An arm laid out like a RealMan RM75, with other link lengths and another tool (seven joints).
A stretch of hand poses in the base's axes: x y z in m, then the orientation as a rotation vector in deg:
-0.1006, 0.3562, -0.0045, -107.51, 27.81, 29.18
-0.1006, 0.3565, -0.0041, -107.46, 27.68, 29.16
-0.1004, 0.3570, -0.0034, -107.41, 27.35, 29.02
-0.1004, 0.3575, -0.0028, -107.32, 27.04, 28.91
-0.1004, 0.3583, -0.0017, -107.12, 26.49, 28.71
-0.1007, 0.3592, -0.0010, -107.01, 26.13, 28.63
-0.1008, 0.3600, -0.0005, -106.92, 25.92, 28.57
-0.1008, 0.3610, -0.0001, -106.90, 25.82, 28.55
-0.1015, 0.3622, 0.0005, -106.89, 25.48, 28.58
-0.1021, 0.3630, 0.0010, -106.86, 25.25, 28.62
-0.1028, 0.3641, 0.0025, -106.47, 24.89, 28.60
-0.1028, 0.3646, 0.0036, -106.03, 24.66, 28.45
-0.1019, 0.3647, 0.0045, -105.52, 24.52, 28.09
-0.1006, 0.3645, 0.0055, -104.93, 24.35, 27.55
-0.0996, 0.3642, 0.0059, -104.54, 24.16, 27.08
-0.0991, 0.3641, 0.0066, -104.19, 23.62, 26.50
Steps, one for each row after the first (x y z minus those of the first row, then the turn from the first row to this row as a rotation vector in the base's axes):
0.0000, 0.0003, 0.0004, 0.09, -0.07, 0.06
0.0002, 0.0008, 0.0011, 0.23, -0.33, 0.18
0.0002, 0.0013, 0.0017, 0.40, -0.55, 0.30
0.0002, 0.0021, 0.0028, 0.74, -0.95, 0.49
-0.0001, 0.0030, 0.0035, 0.95, -1.17, 0.64
-0.0002, 0.0038, 0.0040, 1.09, -1.31, 0.72
-0.0002, 0.0048, 0.0044, 1.14, -1.37, 0.77
-0.0009, 0.0060, 0.0050, 1.25, -1.52, 1.00
-0.0015, 0.0068, 0.0055, 1.35, -1.60, 1.15
-0.0022, 0.0079, 0.0070, 1.82, -1.77, 1.26
-0.0022, 0.0084, 0.0081, 2.29, -1.96, 1.20
-0.0013, 0.0085, 0.0090, 2.80, -2.25, 0.96
0.0000, 0.0083, 0.0100, 3.37, -2.69, 0.63
0.0010, 0.0080, 0.0104, 3.77, -3.09, 0.40
0.0015, 0.0079, 0.0111, 4.23, -3.75, 0.36

